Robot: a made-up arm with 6 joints. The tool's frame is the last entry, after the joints.
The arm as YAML. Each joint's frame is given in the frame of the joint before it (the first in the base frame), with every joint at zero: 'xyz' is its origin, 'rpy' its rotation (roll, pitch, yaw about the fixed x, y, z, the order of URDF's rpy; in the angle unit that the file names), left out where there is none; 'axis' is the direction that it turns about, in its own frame. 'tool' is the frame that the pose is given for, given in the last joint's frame.
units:
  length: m
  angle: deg
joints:
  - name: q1
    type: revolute
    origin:
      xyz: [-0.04, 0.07, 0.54]
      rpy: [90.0, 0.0, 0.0]
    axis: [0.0, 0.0, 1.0]
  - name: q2
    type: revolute
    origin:
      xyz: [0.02, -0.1, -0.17]
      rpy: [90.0, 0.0, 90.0]
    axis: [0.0, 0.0, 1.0]
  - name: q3
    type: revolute
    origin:
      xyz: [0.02, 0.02, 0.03]
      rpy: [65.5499, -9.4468, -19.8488]
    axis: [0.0, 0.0, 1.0]
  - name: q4
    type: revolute
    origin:
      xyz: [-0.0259, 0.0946, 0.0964]
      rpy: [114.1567, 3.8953, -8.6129]
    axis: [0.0, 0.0, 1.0]
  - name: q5
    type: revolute
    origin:
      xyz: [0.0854, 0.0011, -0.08]
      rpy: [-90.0, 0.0, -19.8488]
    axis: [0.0, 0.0, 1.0]
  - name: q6
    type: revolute
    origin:
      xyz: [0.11, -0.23, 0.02]
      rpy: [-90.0, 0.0, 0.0]
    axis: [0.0, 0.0, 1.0]
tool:
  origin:
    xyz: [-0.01, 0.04, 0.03]
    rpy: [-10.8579, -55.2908, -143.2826]
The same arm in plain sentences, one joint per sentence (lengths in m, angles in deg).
The arm has six revolute joints in a row. What follows holds with every joint at zero, and every direction is one of the base frame's. The first joint is mounted 0.04 m along -x and 0.07 m along +y and 0.54 m along +z from the base frame's origin and turns about -y. The second joint is mounted 0.02 m along +x and 0.17 m along +y and 0.1 m along -z from the first joint and turns about +x. The third joint is mounted 0.03 m along +x and 0.02 m along -y and 0.02 m along +z from the second joint and turns about the direction (0.408288, 0.833175, -0.372989). The fourth joint is mounted 0.1201 m along +x and 0.03 m along +y and 0.06 m along -z from the third joint and turns about -x. The fifth joint is mounted 0.08 m along +x and 0.03 m along +y and 0.08 m along +z from the fourth joint and turns about +y. The sixth joint is mounted 0.23 m along -x and 0.02 m along +y and 0.11 m along +z from the fifth joint and turns about +x. The tool frame, which is the frame that the pose is given for, is mounted 0.03 m along +x and 0.04 m along -y and 0.01 m along -z from the sixth joint; its axes are the base frame's turned by roll 31.36, pitch 27.16 and yaw 22.5 deg (as in URDF: about the fixed x, then y, then z).
